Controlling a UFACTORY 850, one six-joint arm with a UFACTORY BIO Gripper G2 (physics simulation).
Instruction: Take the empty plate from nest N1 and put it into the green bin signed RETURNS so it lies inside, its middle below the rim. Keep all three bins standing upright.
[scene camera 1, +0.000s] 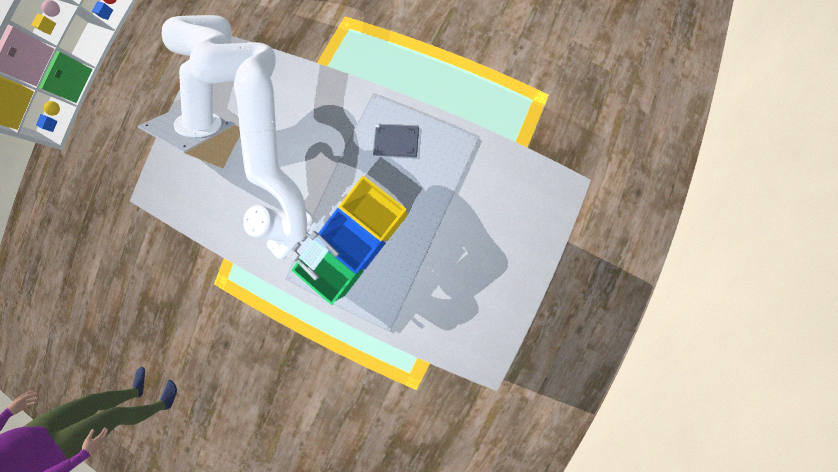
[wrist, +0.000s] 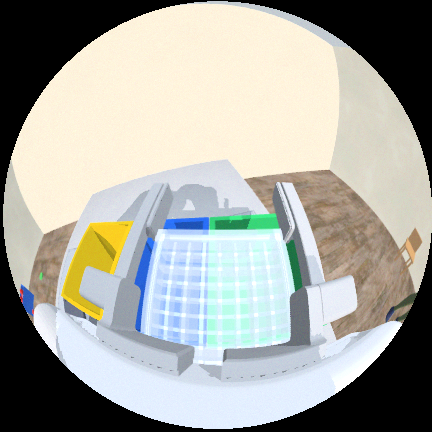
Note:
In view: my gripper (scene camera 1: 327, 267), a yellow bin (scene camera 1: 381, 215), a blue bin (scene camera 1: 357, 247), a gridded plate (wrist: 213, 289), a green bin (scene camera 1: 335, 279) and a dark nest (scene camera 1: 395, 140).
The yellow bin is seen too in the wrist view (wrist: 100, 246). The blue bin also shows in the wrist view (wrist: 140, 279). The green bin is seen too in the wrist view (wrist: 253, 221).

